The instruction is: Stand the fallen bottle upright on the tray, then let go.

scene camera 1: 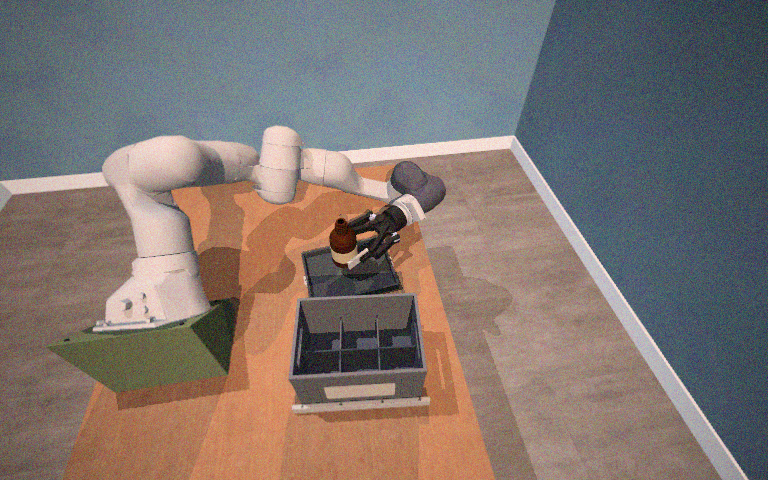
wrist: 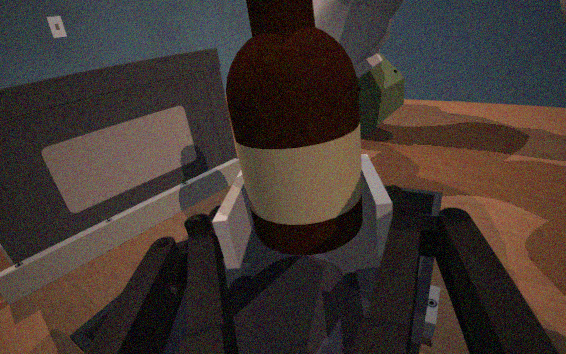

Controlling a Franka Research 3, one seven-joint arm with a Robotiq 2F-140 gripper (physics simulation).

Scene:
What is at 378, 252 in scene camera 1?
My gripper.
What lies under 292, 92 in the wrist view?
A brown bottle.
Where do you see a brown bottle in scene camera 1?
343, 242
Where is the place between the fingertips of my gripper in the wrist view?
305, 181

